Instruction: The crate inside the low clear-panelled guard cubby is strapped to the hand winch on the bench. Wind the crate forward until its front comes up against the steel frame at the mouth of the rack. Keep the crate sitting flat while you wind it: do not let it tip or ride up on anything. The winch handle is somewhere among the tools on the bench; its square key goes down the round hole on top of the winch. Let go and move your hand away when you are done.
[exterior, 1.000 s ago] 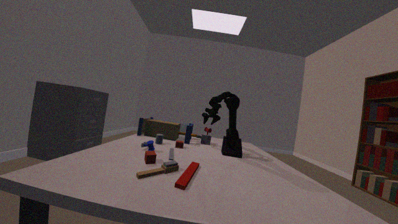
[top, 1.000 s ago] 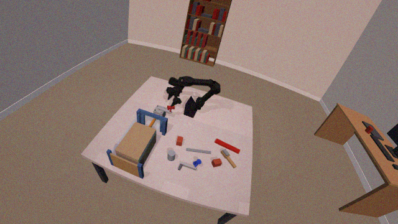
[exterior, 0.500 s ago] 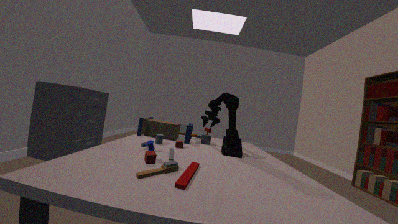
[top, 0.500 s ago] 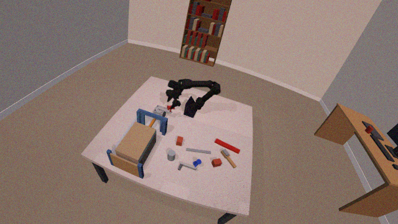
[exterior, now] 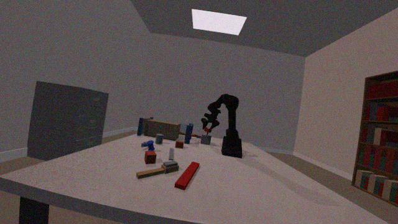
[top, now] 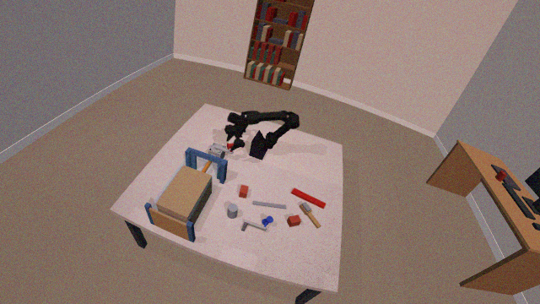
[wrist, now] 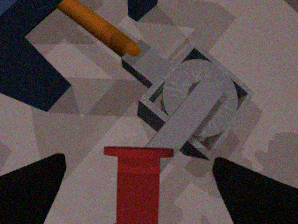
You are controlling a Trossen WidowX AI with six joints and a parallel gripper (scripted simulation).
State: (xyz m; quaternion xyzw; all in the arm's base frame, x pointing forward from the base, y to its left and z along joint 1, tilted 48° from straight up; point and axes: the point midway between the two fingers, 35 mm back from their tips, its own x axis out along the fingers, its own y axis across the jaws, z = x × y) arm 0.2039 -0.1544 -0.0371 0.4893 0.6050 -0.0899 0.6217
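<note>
The red knob is 1 cm behind my gripper tip, 1 cm to the left of it and 2 cm below it. The rest, counted from my gripper tip: blue frame (16 cm ahead, 7 cm to the right, 4 cm below); then winch handle (1 cm behind, 2 cm to the right, 5 cm below); then grey winch (2 cm behind, 10 cm to the right, 12 cm below).
</note>
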